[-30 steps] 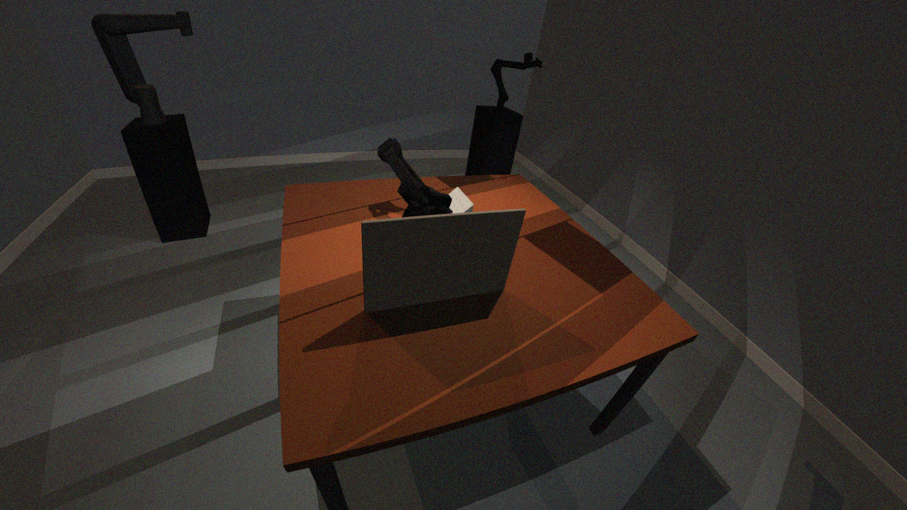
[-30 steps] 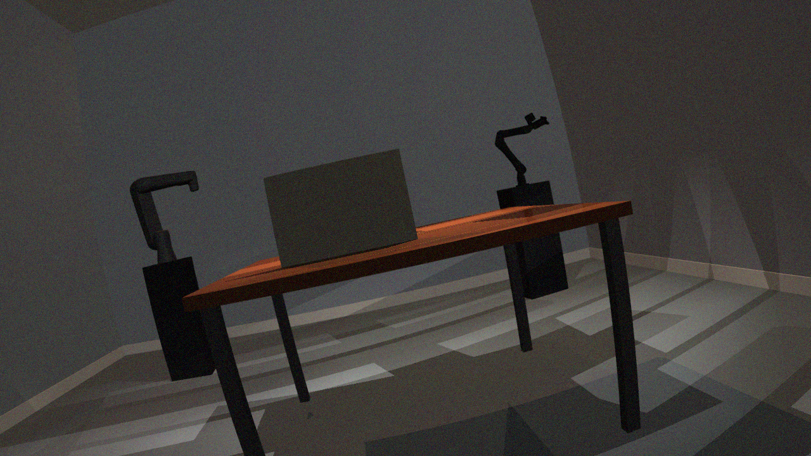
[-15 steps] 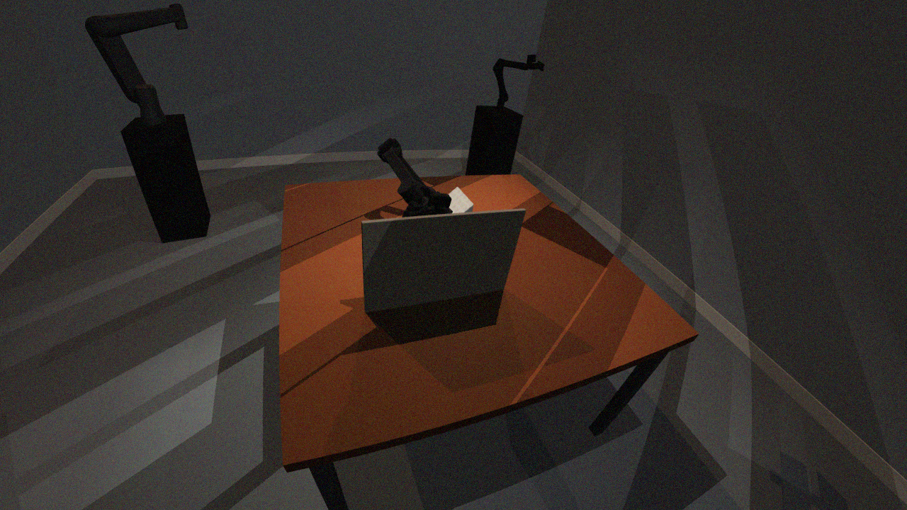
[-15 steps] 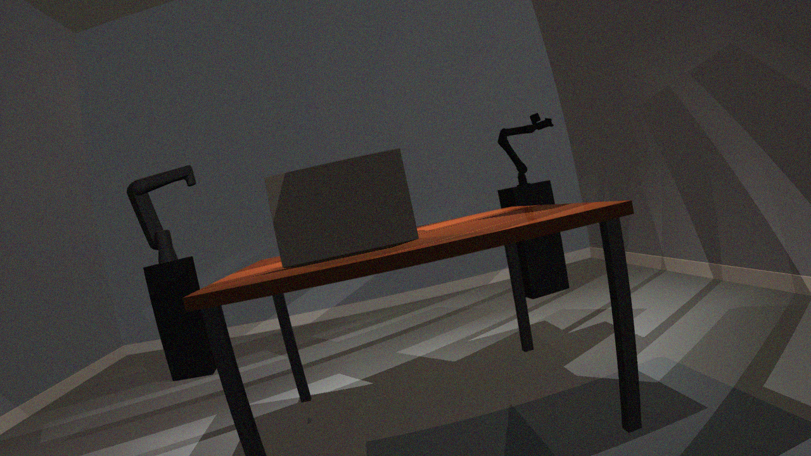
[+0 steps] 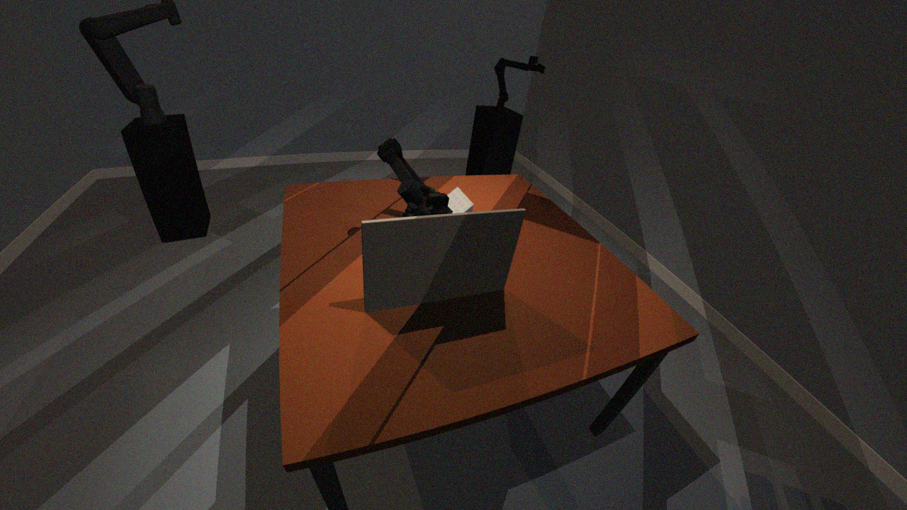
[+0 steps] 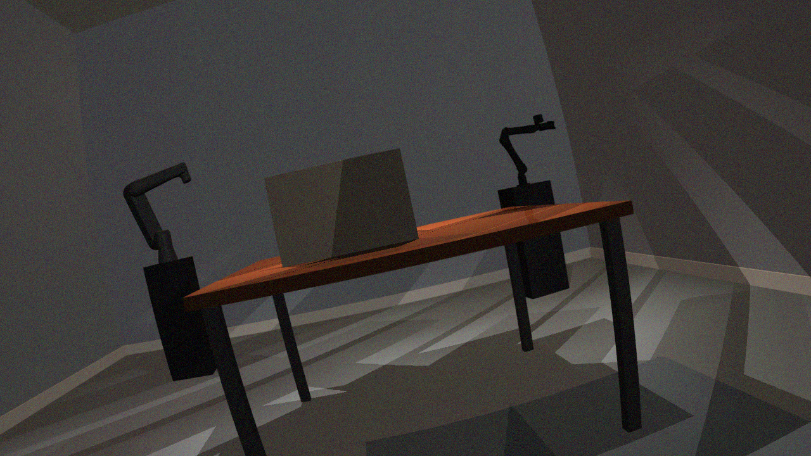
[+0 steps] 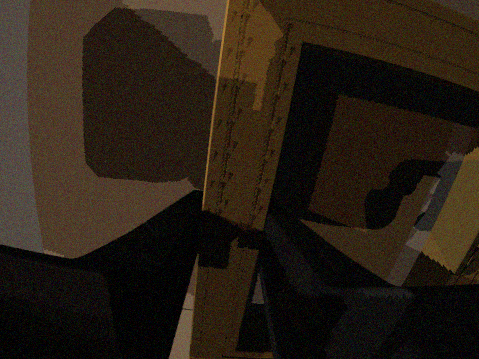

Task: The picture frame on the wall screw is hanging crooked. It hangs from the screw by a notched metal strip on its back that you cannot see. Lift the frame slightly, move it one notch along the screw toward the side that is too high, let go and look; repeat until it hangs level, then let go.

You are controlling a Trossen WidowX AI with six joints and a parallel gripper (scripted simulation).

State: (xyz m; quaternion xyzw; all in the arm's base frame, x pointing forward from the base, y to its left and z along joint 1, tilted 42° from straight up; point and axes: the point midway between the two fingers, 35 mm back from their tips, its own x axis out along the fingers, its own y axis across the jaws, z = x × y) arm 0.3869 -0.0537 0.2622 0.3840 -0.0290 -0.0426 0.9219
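Now: gripper tip 5 cm above the yellow-brown picture frame. Also, from my gripper tip: wall panel (6 cm below, 2 cm ahead).
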